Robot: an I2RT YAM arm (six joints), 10 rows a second.
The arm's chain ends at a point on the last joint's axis. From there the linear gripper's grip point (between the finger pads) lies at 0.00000 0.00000 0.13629 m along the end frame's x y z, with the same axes.
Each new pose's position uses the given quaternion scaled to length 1; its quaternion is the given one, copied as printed.
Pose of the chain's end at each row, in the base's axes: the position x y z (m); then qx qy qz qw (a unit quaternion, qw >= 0):
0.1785, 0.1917, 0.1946, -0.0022, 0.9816, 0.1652, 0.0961
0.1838, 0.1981, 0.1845, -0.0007, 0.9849, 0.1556, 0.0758
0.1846, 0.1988, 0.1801, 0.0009, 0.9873, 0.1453, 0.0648
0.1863, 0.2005, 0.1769, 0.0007, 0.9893, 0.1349, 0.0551
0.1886, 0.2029, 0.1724, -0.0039, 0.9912, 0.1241, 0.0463
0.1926, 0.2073, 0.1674, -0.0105, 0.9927, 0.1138, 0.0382
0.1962, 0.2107, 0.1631, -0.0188, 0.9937, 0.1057, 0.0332
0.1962, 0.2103, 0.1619, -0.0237, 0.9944, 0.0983, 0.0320
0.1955, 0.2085, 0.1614, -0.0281, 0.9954, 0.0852, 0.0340
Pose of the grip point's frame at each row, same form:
0.2041, 0.2360, 0.0683, -0.0022, 0.9816, 0.1652, 0.0961
0.2041, 0.2399, 0.0564, -0.0007, 0.9849, 0.1556, 0.0758
0.2021, 0.2379, 0.0507, 0.0009, 0.9873, 0.1453, 0.0648
0.2012, 0.2369, 0.0464, 0.0007, 0.9893, 0.1349, 0.0551
0.2010, 0.2365, 0.0409, -0.0039, 0.9912, 0.1241, 0.0463
0.2026, 0.2382, 0.0350, -0.0105, 0.9927, 0.1138, 0.0382
0.2047, 0.2395, 0.0302, -0.0188, 0.9937, 0.1057, 0.0332
0.2042, 0.2371, 0.0285, -0.0237, 0.9944, 0.0983, 0.0320
0.2041, 0.2319, 0.0274, -0.0281, 0.9954, 0.0852, 0.0340

